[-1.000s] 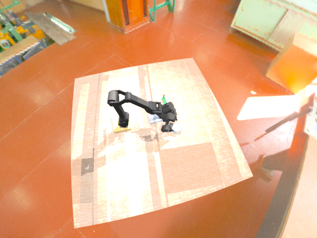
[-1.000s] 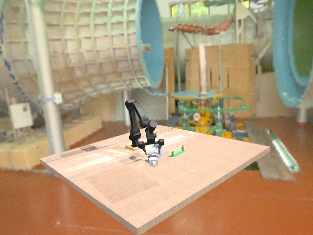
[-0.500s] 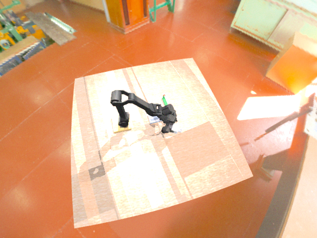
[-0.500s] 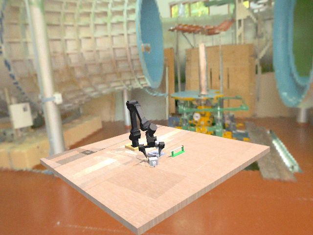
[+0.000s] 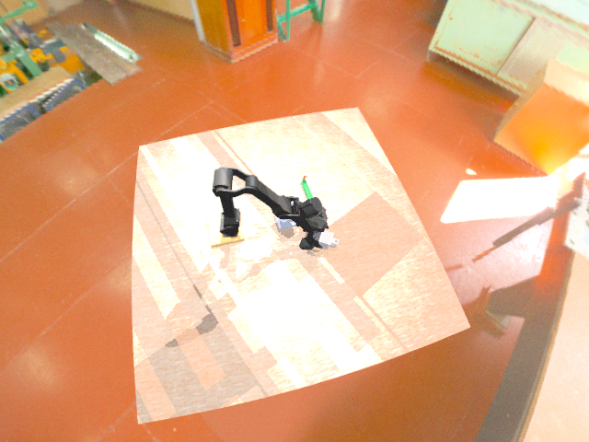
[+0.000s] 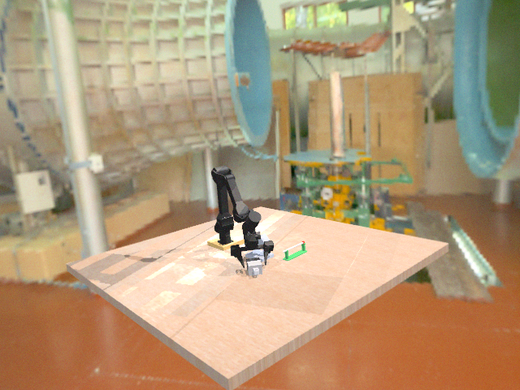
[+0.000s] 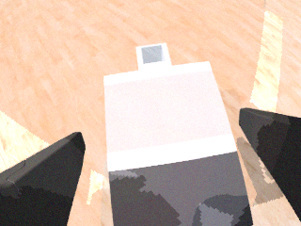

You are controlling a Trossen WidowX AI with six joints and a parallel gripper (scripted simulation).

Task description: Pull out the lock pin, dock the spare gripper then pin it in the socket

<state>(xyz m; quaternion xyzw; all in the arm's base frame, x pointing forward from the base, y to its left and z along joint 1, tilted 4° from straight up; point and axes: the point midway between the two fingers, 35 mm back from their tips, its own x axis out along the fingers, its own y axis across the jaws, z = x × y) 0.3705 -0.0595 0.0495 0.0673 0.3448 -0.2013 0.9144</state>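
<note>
Right now the spare gripper is 1 cm below my gripper tip. Also, from my gripper tip: green cradle: 24 cm to the left, 4 cm behind; then grey mount: 12 cm to the left, 12 cm behind, 3 cm above.
</note>
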